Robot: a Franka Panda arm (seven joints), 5 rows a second.
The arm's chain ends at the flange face. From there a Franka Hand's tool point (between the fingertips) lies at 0.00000 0.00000 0.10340 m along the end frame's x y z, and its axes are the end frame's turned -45 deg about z.
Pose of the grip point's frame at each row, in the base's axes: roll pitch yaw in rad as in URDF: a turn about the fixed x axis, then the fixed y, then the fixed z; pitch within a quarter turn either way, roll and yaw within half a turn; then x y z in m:
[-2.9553 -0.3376 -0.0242 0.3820 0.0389 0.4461]
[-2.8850 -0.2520 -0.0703 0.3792 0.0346 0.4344]
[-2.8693 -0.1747 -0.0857 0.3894 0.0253 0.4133]
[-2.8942 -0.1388 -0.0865 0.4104 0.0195 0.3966]
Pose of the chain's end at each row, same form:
[-2.7733 -0.1109 -0.7984 0.3479 0.0206 0.5420]
[-2.7839 -0.0025 -0.8235 0.3525 0.0102 0.5313]
[-2.8255 0.0644 -0.8368 0.3698 -0.0009 0.5114]
[-2.8681 0.0737 -0.8445 0.3944 -0.0045 0.4959]

